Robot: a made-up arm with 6 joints. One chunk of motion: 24 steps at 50 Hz.
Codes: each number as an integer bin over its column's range. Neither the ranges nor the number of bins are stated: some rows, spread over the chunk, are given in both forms.
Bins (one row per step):
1: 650 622 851 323 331 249
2: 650 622 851 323 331 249
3: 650 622 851 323 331 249
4: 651 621 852 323 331 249
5: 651 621 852 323 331 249
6: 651 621 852 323 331 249
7: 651 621 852 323 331 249
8: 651 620 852 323 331 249
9: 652 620 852 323 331 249
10: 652 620 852 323 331 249
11: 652 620 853 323 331 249
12: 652 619 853 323 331 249
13: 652 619 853 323 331 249
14: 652 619 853 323 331 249
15: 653 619 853 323 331 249
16: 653 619 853 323 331 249
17: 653 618 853 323 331 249
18: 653 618 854 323 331 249
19: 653 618 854 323 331 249
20: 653 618 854 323 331 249
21: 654 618 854 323 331 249
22: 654 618 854 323 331 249
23: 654 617 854 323 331 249
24: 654 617 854 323 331 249
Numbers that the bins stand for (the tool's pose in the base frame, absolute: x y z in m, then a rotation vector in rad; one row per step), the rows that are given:
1: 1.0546 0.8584 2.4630 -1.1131 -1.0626 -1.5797
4: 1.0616 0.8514 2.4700 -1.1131 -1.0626 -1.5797
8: 1.0616 0.8443 2.4700 -1.1131 -1.0626 -1.5797
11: 1.0686 0.8443 2.4770 -1.1131 -1.0626 -1.5797
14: 1.0686 0.8373 2.4770 -1.1131 -1.0626 -1.5797
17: 1.0756 0.8303 2.4770 -1.1131 -1.0626 -1.5797
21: 1.0826 0.8303 2.4840 -1.1131 -1.0626 -1.5797
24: 1.0826 0.8233 2.4840 -1.1131 -1.0626 -1.5797
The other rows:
2: 1.0546 0.8584 2.4630 -1.1131 -1.0626 -1.5797
3: 1.0546 0.8584 2.4630 -1.1131 -1.0626 -1.5797
5: 1.0616 0.8514 2.4700 -1.1131 -1.0626 -1.5797
6: 1.0616 0.8514 2.4700 -1.1131 -1.0626 -1.5797
7: 1.0616 0.8514 2.4700 -1.1131 -1.0626 -1.5797
9: 1.0686 0.8443 2.4700 -1.1131 -1.0626 -1.5797
10: 1.0686 0.8443 2.4700 -1.1131 -1.0626 -1.5797
12: 1.0686 0.8373 2.4770 -1.1131 -1.0626 -1.5797
13: 1.0686 0.8373 2.4770 -1.1131 -1.0626 -1.5797
15: 1.0756 0.8373 2.4770 -1.1131 -1.0626 -1.5797
16: 1.0756 0.8373 2.4770 -1.1131 -1.0626 -1.5797
18: 1.0756 0.8303 2.4840 -1.1131 -1.0626 -1.5797
19: 1.0756 0.8303 2.4840 -1.1131 -1.0626 -1.5797
20: 1.0756 0.8303 2.4840 -1.1131 -1.0626 -1.5797
22: 1.0826 0.8303 2.4840 -1.1131 -1.0626 -1.5797
23: 1.0826 0.8233 2.4840 -1.1131 -1.0626 -1.5797

